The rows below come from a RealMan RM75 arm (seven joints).
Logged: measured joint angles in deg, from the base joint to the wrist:
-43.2 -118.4 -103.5 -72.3 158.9 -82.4 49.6
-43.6 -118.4 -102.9 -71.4 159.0 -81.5 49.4
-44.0 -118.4 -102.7 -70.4 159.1 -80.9 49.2
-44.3 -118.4 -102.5 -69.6 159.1 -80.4 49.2
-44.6 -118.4 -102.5 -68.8 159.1 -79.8 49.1
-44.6 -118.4 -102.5 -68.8 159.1 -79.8 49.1
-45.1 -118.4 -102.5 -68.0 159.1 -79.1 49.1
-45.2 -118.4 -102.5 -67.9 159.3 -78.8 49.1
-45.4 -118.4 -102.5 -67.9 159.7 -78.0 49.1
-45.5 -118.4 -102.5 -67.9 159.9 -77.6 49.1
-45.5 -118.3 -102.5 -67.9 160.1 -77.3 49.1
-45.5 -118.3 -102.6 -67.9 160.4 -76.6 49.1
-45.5 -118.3 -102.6 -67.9 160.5 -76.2 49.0
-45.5 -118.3 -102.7 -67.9 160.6 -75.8 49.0
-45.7 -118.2 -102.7 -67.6 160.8 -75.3 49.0
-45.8 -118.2 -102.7 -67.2 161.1 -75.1 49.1
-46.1 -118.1 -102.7 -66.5 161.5 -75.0 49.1
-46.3 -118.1 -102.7 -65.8 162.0 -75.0 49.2
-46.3 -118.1 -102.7 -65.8 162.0 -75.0 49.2
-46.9 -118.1 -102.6 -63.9 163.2 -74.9 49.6
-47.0 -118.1 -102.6 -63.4 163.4 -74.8 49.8
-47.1 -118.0 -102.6 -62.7 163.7 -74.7 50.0
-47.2 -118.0 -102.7 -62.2 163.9 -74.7 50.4
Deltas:
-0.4 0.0 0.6 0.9 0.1 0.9 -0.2
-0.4 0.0 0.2 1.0 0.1 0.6 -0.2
-0.3 0.0 0.2 0.8 0.0 0.5 0.0
-0.3 0.0 0.0 0.8 0.0 0.6 -0.1
0.0 0.0 0.0 0.0 0.0 0.0 0.0
-0.5 0.0 0.0 0.8 0.0 0.7 0.0
-0.1 0.0 0.0 0.1 0.2 0.3 0.0
-0.2 0.0 0.0 0.0 0.4 0.8 0.0
-0.1 0.0 0.0 0.0 0.2 0.4 0.0
0.0 0.1 0.0 0.0 0.2 0.3 0.0
0.0 0.0 -0.1 0.0 0.3 0.7 0.0
0.0 0.0 0.0 0.0 0.1 0.4 -0.1
0.0 0.0 -0.1 0.0 0.1 0.4 0.0
-0.2 0.1 0.0 0.3 0.2 0.5 0.0
-0.1 0.0 0.0 0.4 0.3 0.2 0.1
-0.3 0.1 0.0 0.7 0.4 0.1 0.0
-0.2 0.0 0.0 0.7 0.5 0.0 0.1
0.0 0.0 0.0 0.0 0.0 0.0 0.0
-0.6 0.0 0.1 1.9 1.2 0.1 0.4
-0.1 0.0 0.0 0.5 0.2 0.1 0.2
-0.1 0.1 0.0 0.7 0.3 0.1 0.2
-0.1 0.0 -0.1 0.5 0.2 0.0 0.4

